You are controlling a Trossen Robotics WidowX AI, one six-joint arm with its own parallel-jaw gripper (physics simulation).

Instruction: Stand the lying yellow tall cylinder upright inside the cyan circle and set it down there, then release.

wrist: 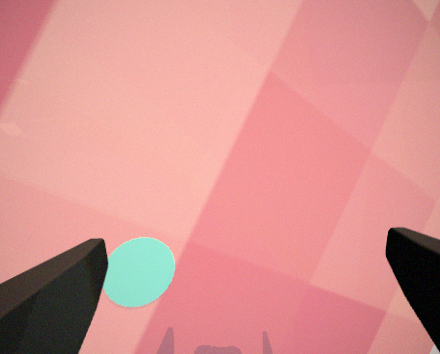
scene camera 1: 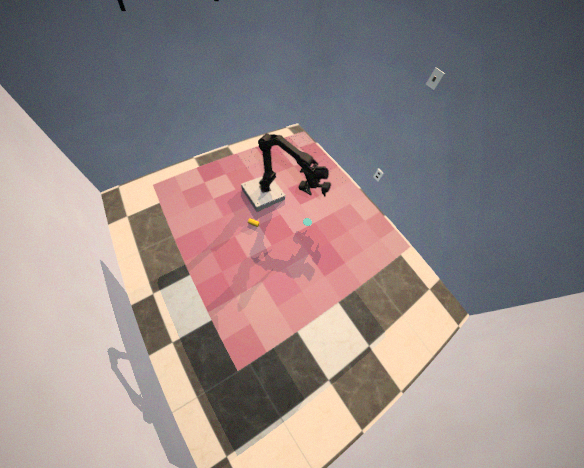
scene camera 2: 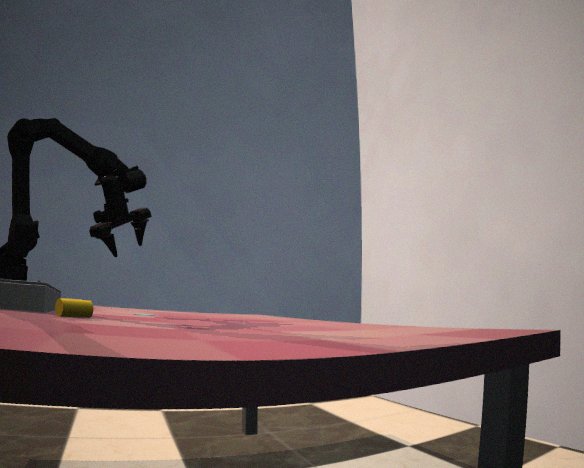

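Note:
The yellow tall cylinder lies on its side on the pink table top, close to the robot's base. The cyan circle is a flat disc mark on the table, with nothing standing on it; in the wrist view it shows beside the left finger. My gripper is open and empty. It hangs high above the table, pointing down, well apart from the cylinder. The cylinder does not show in the wrist view.
The arm's pale base plate stands on the pink checkered table top, right by the cylinder. Shadows of the arm fall across the table. A blue wall rises behind the table.

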